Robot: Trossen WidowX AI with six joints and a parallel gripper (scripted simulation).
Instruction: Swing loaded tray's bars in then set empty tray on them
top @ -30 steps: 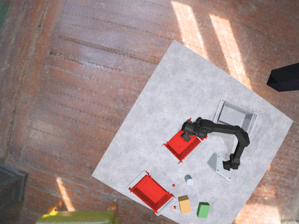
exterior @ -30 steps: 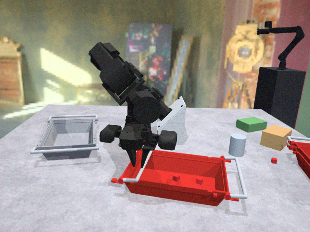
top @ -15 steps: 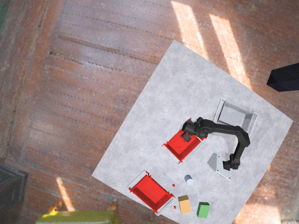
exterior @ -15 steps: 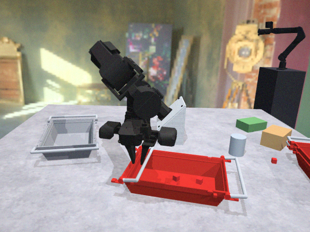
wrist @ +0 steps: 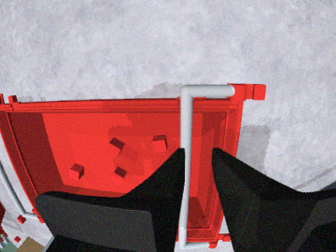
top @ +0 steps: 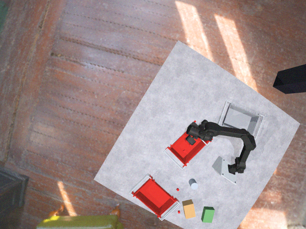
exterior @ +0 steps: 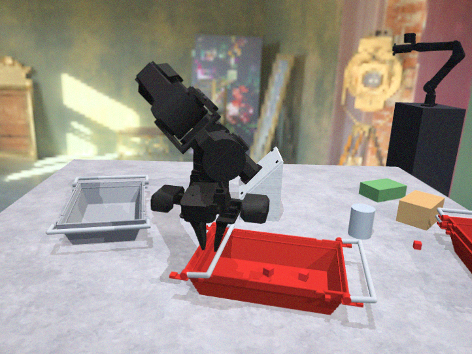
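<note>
My gripper tip is now 320 mm past the grey see-through tray, 220 mm to the left of it and 40 mm above it. Also, from my gripper tip: red cube: 490 mm to the left, 120 mm behind, 80 mm below; then grey cylinder: 390 mm to the left, 200 mm behind, 50 mm below; then tan block: 600 mm to the left, 270 mm behind, 60 mm below.
</note>
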